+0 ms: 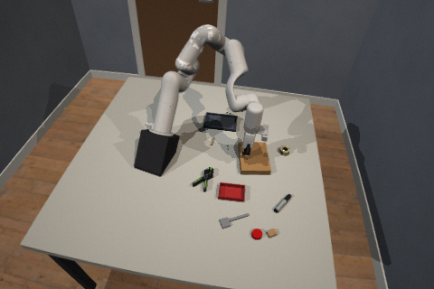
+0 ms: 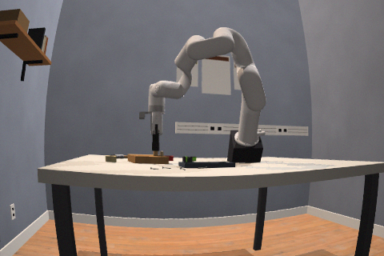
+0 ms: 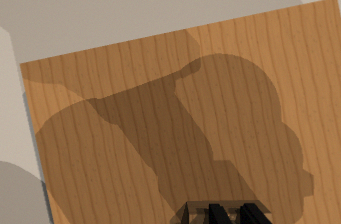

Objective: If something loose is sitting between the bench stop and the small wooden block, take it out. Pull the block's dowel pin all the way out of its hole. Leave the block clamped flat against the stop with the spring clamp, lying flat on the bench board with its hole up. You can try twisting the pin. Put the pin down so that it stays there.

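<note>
Right now the dowel pin is 2 cm below my hand. Round my hand: red tray (22 cm to the right, 7 cm below, 5 cm behind); then small wooden block (3 cm below); then loose dowel (19 cm behind, 11 cm to the left, 7 cm below).
</note>
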